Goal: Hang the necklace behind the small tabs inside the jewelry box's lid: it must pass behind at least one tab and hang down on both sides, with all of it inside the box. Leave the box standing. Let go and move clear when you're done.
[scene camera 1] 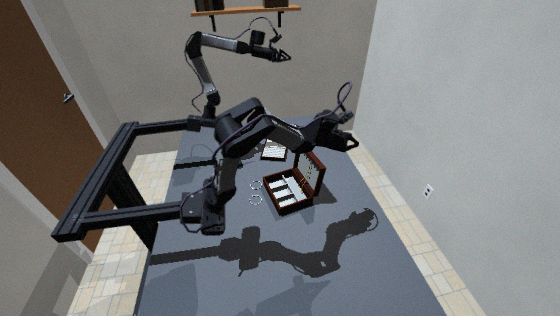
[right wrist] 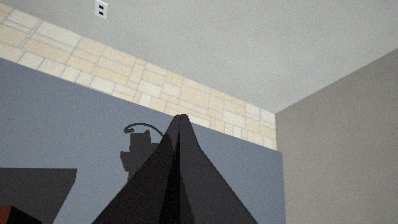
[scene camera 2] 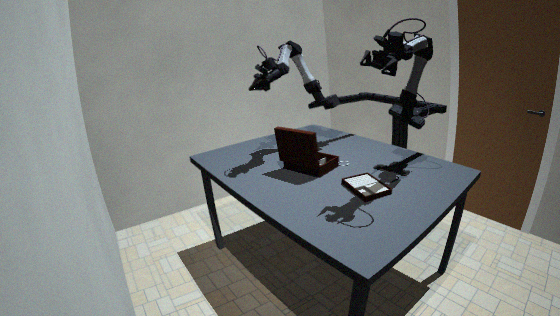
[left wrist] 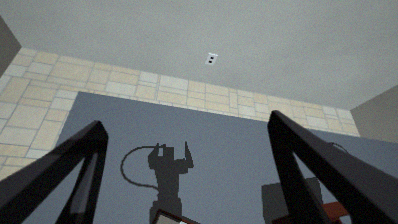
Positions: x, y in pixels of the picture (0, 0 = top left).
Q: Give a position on a jewelry box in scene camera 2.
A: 297, 148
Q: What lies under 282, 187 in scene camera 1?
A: A jewelry box.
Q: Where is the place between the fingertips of the right gripper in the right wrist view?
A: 182, 122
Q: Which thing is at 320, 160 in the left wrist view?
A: The left gripper.
